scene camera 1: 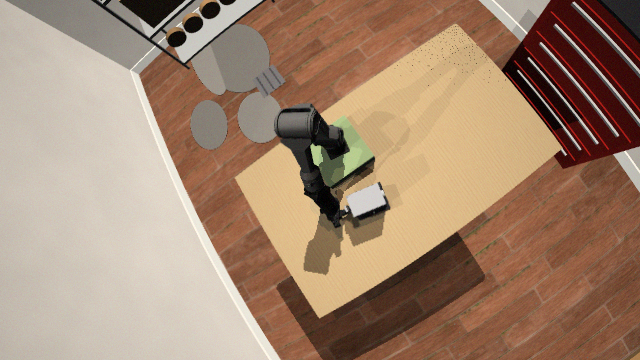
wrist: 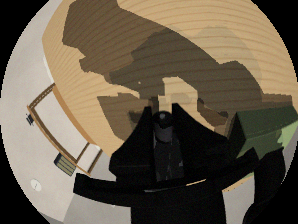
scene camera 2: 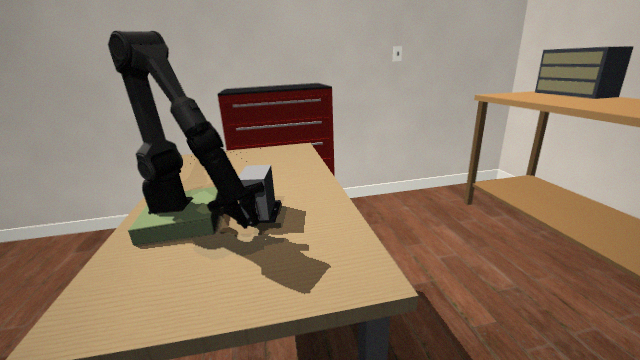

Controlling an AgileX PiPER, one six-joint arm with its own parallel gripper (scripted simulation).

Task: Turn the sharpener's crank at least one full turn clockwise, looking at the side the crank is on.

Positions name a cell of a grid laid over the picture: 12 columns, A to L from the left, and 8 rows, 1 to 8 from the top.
Note:
In view: my gripper (scene camera 2: E5).
My gripper also shows in the wrist view (wrist: G5).

